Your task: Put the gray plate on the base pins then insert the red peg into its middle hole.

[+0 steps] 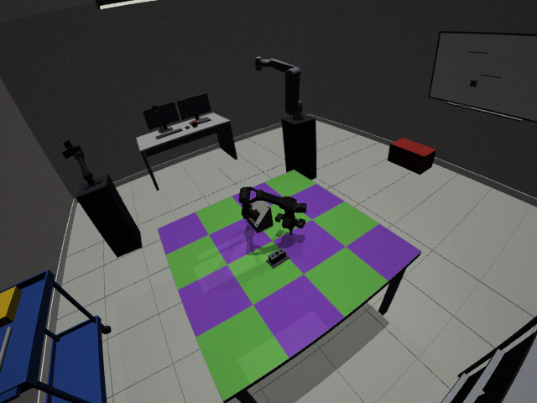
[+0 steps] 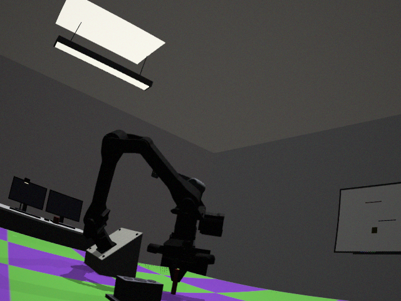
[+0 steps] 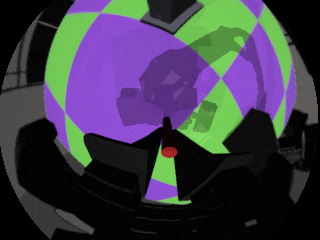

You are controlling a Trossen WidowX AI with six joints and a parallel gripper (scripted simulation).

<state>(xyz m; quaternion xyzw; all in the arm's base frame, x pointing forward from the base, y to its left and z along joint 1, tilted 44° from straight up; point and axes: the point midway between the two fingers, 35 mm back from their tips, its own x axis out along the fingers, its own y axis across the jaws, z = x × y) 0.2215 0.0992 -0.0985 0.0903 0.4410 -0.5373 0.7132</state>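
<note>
Right now my gripper tip is 130 mm short of the gray plate, 180 mm to the left of it and 10 mm below it. Also, from my gripper tip: dark base (130 mm ahead, 180 mm to the right, 30 mm below); red peg (right at my gripper tip).
</note>
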